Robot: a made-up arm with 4 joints.
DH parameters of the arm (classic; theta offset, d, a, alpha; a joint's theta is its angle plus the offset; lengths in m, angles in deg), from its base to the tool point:
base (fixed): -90 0.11 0.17 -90
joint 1: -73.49 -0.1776 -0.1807 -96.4
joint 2: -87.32 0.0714 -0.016 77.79
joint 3: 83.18 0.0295 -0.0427 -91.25
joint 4: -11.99 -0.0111 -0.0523 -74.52
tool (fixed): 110.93 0.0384 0 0
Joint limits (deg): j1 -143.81..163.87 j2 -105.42..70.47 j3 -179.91..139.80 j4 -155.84..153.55
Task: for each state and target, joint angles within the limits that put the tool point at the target. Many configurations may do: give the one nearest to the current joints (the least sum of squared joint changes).
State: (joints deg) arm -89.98 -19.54 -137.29 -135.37
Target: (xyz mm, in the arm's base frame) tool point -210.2 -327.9 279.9
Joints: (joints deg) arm -137.90 -27.27 -137.60 -148.60
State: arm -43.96 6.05 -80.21 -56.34
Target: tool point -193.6 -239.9 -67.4
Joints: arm -17.05 28.10 -76.18 -98.23
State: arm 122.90 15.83 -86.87 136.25
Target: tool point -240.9 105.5 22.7
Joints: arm 74.52 0.80 -92.78 137.12
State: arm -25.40 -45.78 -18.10 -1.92
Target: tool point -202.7 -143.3 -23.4
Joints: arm -8.36 -56.50 -20.41 -5.72
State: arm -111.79 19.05 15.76 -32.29
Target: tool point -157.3 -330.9 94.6
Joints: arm -98.18 13.43 39.30 -13.28
